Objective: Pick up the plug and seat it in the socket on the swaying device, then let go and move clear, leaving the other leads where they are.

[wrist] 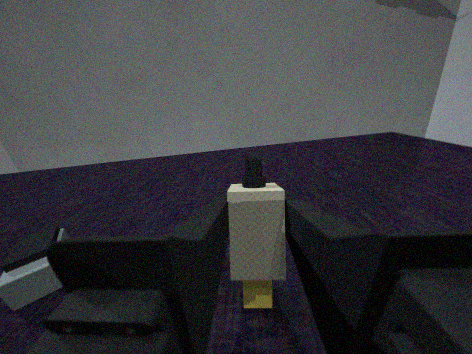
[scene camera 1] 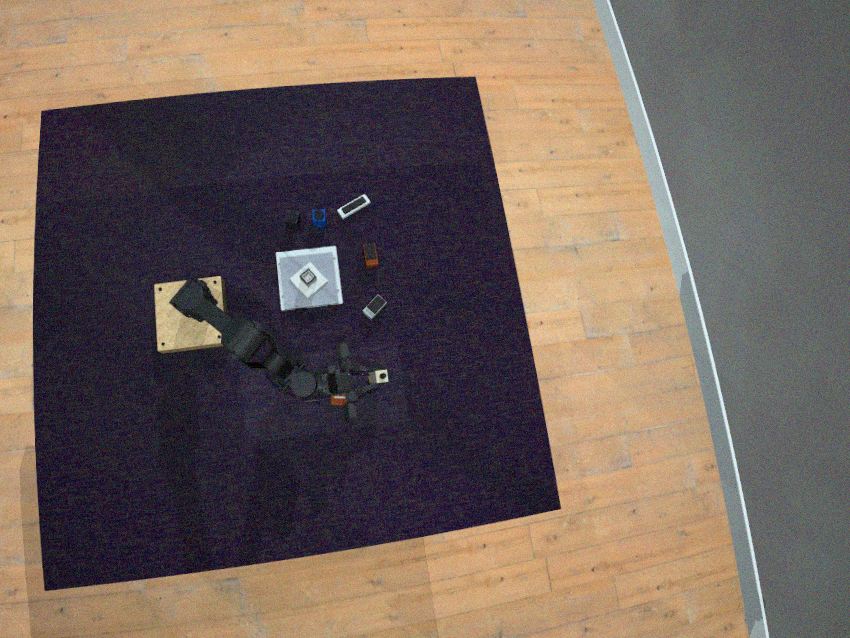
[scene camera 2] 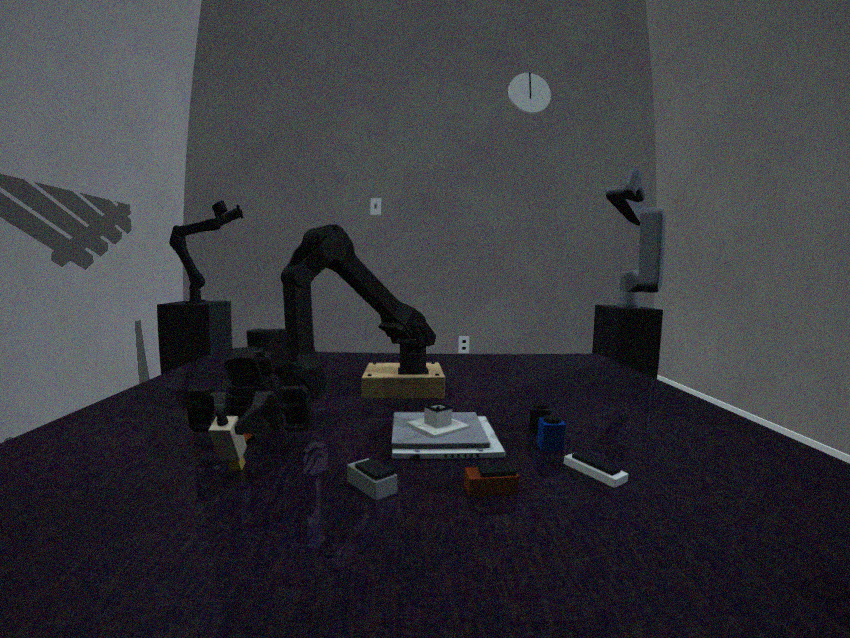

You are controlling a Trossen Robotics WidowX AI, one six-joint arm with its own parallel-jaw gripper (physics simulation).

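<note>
The cream plug, with a black stub on top and a yellow tip below, is held between the fingers of my gripper. My gripper is shut on it. In scene camera 2 the plug leans slightly, its yellow tip pointing down; whether the tip touches the dark mat I cannot tell. The device is a pale, flat box left of and behind the plug in scene camera 1. Its square socket stands on a white diamond-shaped plate and faces up.
Near the device are a grey block, an orange block, a white bar, a blue block and a black block. An orange piece lies beside the gripper.
</note>
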